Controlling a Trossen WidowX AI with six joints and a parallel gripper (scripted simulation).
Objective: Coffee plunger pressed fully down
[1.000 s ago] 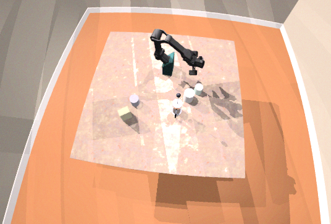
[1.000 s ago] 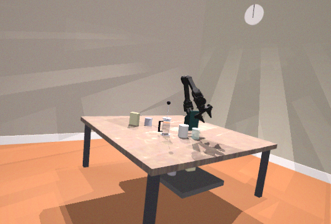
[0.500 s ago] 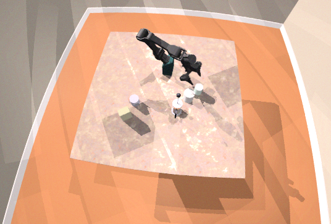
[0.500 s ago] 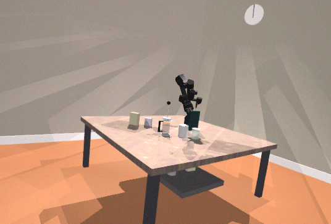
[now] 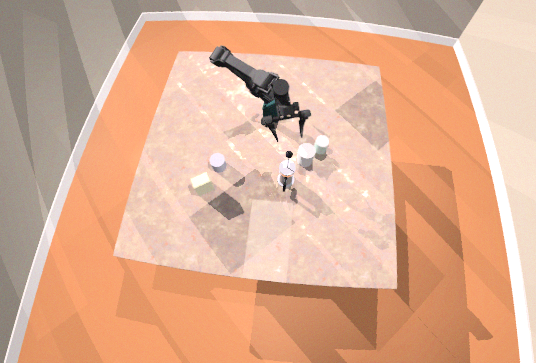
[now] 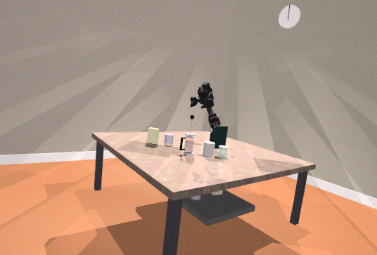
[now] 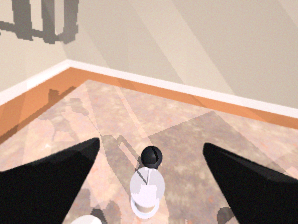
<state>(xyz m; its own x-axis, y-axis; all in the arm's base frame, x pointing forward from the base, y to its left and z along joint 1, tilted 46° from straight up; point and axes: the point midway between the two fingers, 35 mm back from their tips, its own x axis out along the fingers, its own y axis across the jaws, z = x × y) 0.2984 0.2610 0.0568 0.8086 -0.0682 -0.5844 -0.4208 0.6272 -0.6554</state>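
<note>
My gripper tip is now 4 cm short of the coffee press, 1 cm to the right of it and 20 cm above it. The rest, counted from my gripper tip: pale glass cup 18 cm behind, 14 cm to the left, 29 cm below.
</note>
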